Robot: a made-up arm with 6 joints.
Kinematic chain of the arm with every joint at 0, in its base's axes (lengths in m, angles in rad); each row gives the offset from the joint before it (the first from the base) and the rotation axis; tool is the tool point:
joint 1: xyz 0 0 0.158 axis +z
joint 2: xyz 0 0 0 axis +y
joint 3: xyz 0 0 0.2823 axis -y
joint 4: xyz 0 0 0 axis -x
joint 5: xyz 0.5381 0 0 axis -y
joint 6: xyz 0 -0.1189 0 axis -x
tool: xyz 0 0 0
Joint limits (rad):
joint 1: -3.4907..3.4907
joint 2: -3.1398..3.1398
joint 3: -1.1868..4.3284
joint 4: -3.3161..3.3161
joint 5: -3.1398..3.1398
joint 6: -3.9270..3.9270
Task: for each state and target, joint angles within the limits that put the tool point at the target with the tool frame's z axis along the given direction. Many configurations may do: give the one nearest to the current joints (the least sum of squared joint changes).
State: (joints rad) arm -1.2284 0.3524 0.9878 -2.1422 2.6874 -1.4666
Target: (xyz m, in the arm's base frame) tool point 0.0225 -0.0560 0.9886 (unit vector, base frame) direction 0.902 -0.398 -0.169
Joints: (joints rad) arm -1.1723 0.0199 1.7088 -1.5625 2.7877 -0.7561
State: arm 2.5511 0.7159 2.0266 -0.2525 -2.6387 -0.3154
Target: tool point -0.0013 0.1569 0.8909 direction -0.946 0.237 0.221
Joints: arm 2.3768 0.7797 2.5884 -0.3347 -3.1262 0.1706
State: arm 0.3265 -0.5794 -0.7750 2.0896 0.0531 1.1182
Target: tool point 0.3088 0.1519 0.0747 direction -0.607 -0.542 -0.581
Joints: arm 0.2400 -0.2859 -1.1626 2.2442 0.0468 1.2894
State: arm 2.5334 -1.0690 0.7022 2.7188 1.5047 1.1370
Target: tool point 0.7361 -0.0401 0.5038 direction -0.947 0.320 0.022
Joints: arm 3.2007 -1.4134 0.9856 2.3499 1.3013 0.8055
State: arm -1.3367 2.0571 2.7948 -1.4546 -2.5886 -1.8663
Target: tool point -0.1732 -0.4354 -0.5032 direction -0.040 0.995 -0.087
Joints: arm -1.9350 2.8557 2.2856 -1.5142 -2.0314 -2.5120
